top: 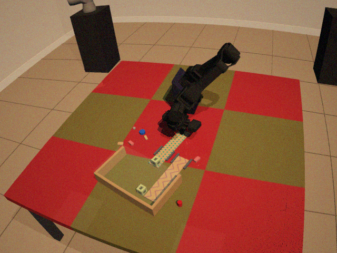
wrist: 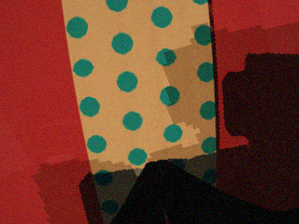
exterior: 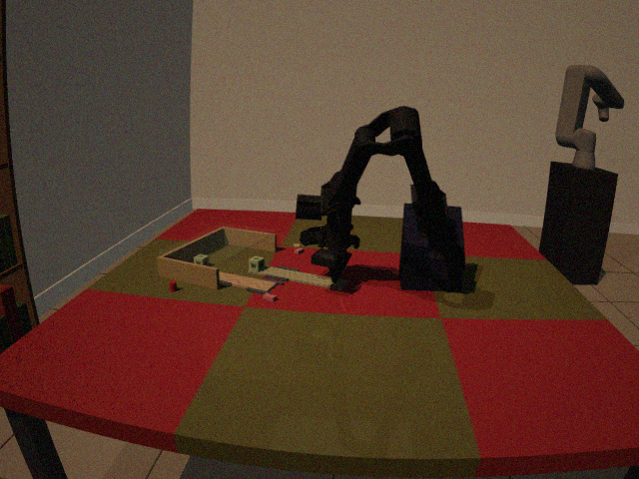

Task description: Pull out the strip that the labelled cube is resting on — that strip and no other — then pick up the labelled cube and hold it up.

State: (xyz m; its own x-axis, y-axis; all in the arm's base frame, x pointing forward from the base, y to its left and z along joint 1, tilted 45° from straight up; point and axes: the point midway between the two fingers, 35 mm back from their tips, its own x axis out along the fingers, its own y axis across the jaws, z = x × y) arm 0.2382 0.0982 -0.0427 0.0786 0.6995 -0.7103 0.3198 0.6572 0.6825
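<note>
Now: gripper tip 10 cm short of the dotted strip and 3 cm to the left of it. The rest, counted from my gripper tip: red cylinder 39 cm ahead, 9 cm to the left, 1 cm above; then blue cap 20 cm to the right, 2 cm ahead.
</note>
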